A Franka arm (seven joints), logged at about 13 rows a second.
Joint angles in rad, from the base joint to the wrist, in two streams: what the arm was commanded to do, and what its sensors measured. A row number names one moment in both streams.
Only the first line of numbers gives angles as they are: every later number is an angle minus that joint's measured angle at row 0.
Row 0, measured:
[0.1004 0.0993 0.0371 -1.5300 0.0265 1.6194 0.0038]
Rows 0 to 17, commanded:
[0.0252 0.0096 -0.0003 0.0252 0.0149 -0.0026 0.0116]
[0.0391 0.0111 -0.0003 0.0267 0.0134 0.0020 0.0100]
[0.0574 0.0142 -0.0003 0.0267 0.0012 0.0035 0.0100]
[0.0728 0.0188 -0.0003 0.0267 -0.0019 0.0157 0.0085]
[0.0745 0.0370 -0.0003 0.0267 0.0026 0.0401 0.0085]
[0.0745 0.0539 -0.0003 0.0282 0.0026 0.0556 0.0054]
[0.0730 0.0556 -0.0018 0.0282 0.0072 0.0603 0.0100]
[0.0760 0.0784 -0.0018 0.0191 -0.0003 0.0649 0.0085]
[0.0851 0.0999 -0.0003 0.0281 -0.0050 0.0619 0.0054]
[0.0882 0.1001 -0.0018 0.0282 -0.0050 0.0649 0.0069]
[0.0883 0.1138 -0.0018 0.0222 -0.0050 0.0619 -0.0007]
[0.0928 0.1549 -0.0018 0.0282 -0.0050 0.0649 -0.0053]
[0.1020 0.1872 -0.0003 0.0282 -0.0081 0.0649 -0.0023]
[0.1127 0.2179 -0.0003 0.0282 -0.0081 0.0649 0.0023]
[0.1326 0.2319 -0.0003 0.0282 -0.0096 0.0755 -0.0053]
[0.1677 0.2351 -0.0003 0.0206 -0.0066 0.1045 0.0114]
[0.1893 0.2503 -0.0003 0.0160 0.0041 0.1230 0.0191]
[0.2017 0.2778 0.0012 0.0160 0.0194 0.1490 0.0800]
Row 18, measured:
[0.1671 0.2489 0.0025 0.0000 0.0022 0.1262 0.0175]
